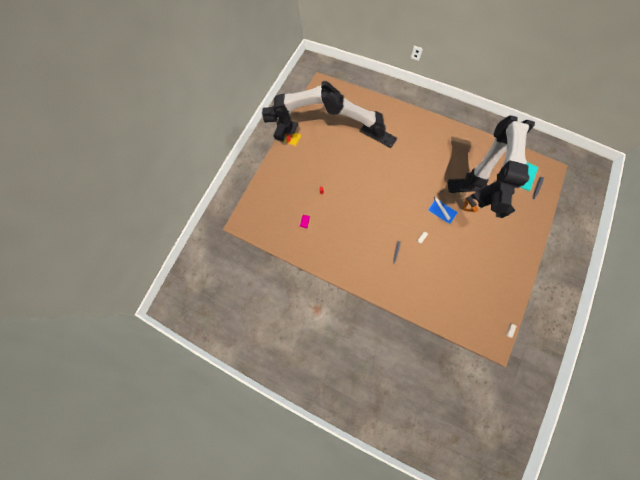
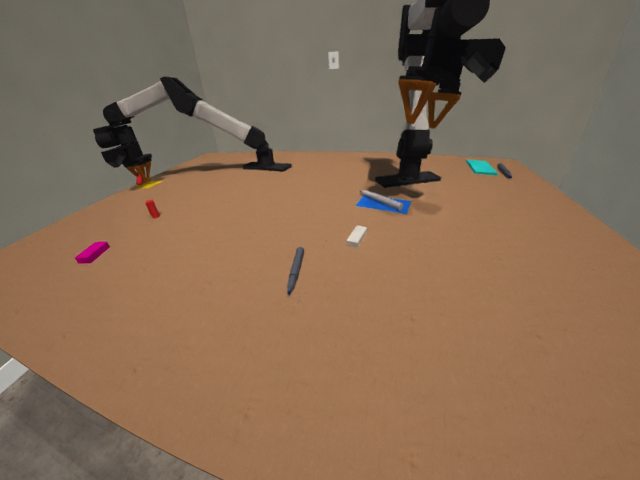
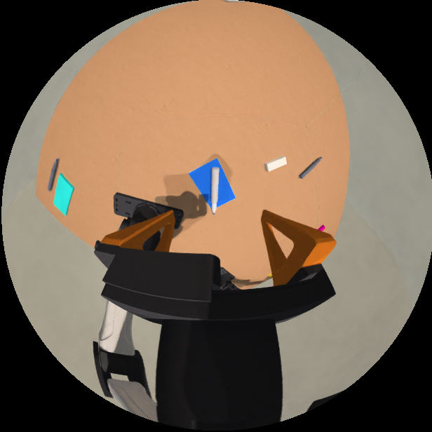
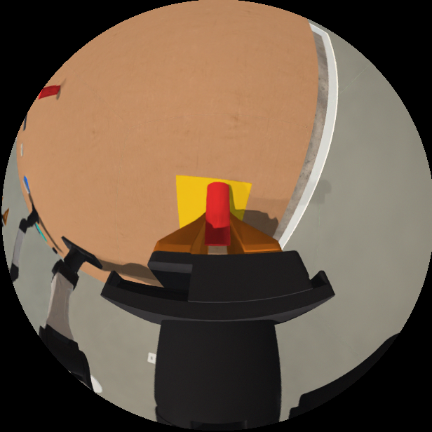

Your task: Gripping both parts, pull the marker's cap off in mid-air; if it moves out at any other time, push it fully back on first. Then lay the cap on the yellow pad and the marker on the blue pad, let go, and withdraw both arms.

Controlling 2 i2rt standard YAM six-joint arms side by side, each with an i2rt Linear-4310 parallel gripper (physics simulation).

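Places are measured from the left arm's base along level axes (x back, y right, z up), in centimetres.
Pixels of known places: left gripper, between the fingertips: (image 1: 471, 205) (image 2: 421, 126); right gripper, between the fingertips: (image 1: 291, 136) (image 2: 146, 182); left arm's base, origin of its link: (image 1: 467, 185) (image 2: 408, 180); right arm's base, origin of its link: (image 1: 378, 135) (image 2: 266, 167).
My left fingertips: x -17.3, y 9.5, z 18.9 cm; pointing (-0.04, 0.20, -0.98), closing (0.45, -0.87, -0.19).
Ahead of a thing's pixels: the offset from my left fingertips to its top centre.
My right gripper (image 1: 287, 136) (image 2: 143, 178) (image 4: 217, 215) is shut on the red cap @[dx +50.3, dy +82.2, dz -12.7 cm] (image 2: 139, 179) (image 4: 218, 200), low over the yellow pad @[dx +51.8, dy +80.7, dz -18.8 cm] (image 1: 296, 140) (image 2: 153, 183) (image 4: 190, 190). Whether the cap touches the pad is hard to tell. The whitish marker @[dx +5.6, dy +5.9, dz -17.1 cm] (image 1: 443, 208) (image 2: 382, 199) (image 3: 215, 185), apart from the cap, lies on the blue pad @[dx +4.1, dy +5.2, dz -18.8 cm] (image 1: 436, 212) (image 2: 373, 204) (image 3: 202, 177); its narrow end reaches past the pad's edge. My left gripper (image 1: 470, 207) (image 2: 422, 124) (image 3: 217, 214) is open and empty, well above the table near the blue pad.
A loose red cylinder @[dx +17.8, dy +65.5, dz -14.1 cm] (image 1: 321, 190) (image 2: 152, 208) (image 4: 50, 92) and a magenta block @[dx +2.3, dy +74.6, dz -17.4 cm] (image 1: 305, 221) (image 2: 92, 252) lie apart from the pads. A white block @[dx -9.0, dy +17.2, dz -17.7 cm] (image 1: 422, 237) (image 2: 356, 235) and a dark pen @[dx -15.8, dy +30.5, dz -17.4 cm] (image 1: 397, 252) (image 2: 295, 270) lie mid-table. A cyan pad @[dx +21.0, dy -41.9, dz -18.1 cm] (image 2: 481, 166) (image 3: 63, 195) lies near another dark pen @[dx +13.7, dy -45.7, dz -17.1 cm] (image 2: 504, 170).
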